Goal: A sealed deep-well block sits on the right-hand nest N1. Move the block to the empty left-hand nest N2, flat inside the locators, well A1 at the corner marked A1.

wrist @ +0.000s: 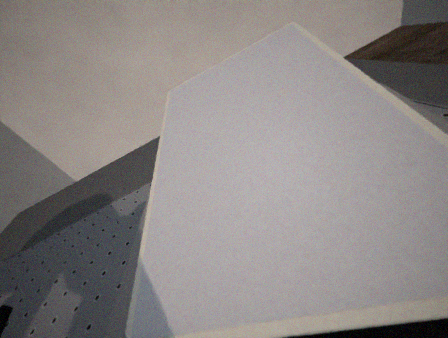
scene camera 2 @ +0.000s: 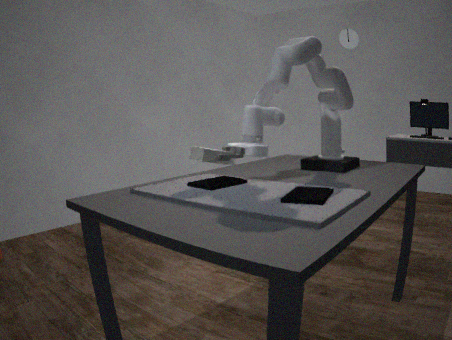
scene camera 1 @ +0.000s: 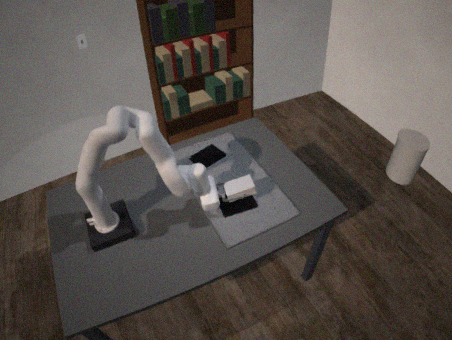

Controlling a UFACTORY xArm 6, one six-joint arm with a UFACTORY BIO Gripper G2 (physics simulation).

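Places are measured from the arm's base along level axes (x ahead, y left, z up), in metres.
Pixels of known places: hand at its tool point: point(wrist: 264, 174) point(scene camera 2: 215, 156) point(scene camera 1: 237, 189); arm's base at its link origin: point(scene camera 2: 331, 158) point(scene camera 1: 107, 222).
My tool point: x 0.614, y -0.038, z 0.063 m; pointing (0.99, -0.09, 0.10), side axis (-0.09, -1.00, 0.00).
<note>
For each thing: its top centre in the pictures, then the offset to it from my tool point. Level surfaces: height alone.
- white sealed block at its top centre: point(wrist: 229, 81) point(scene camera 2: 212, 145) point(scene camera 1: 239, 182) 0.010 m ahead, 0.001 m right, 0.039 m up
- black right-hand nest N1 at its top centre: point(scene camera 2: 217, 180) point(scene camera 1: 236, 201) 0.004 m back, 0.001 m right, 0.078 m down
- black left-hand nest N2 at its top centre: point(scene camera 2: 309, 191) point(scene camera 1: 207, 155) 0.056 m back, 0.353 m left, 0.078 m down
- light perforated board at its surface level: 0.093 m down
- grey table at its surface level: 0.106 m down
The white sealed block point(scene camera 1: 240, 186) point(scene camera 2: 204, 154) point(wrist: 300, 190) is held in the air above the black right-hand nest N1 point(scene camera 1: 241, 206) point(scene camera 2: 217, 183), apart from it. In scene camera 2 its outer end looks slightly higher than the end at the gripper. My gripper point(scene camera 1: 229, 193) point(scene camera 2: 231, 153) is shut on the block. In the wrist view the pale lid hides the fingers. The black left-hand nest N2 point(scene camera 1: 208, 156) point(scene camera 2: 307, 195) holds no block. The A1 mark and the wells cannot be made out.
Both nests sit on a light perforated board point(scene camera 1: 265, 220) point(scene camera 2: 345, 202) point(wrist: 95, 270) on the grey table point(scene camera 1: 165, 270) point(scene camera 2: 200, 240). The arm's black base point(scene camera 1: 111, 235) point(scene camera 2: 330, 164) stands on the same table. A bookshelf point(scene camera 1: 150, 75) stands behind it.
</note>
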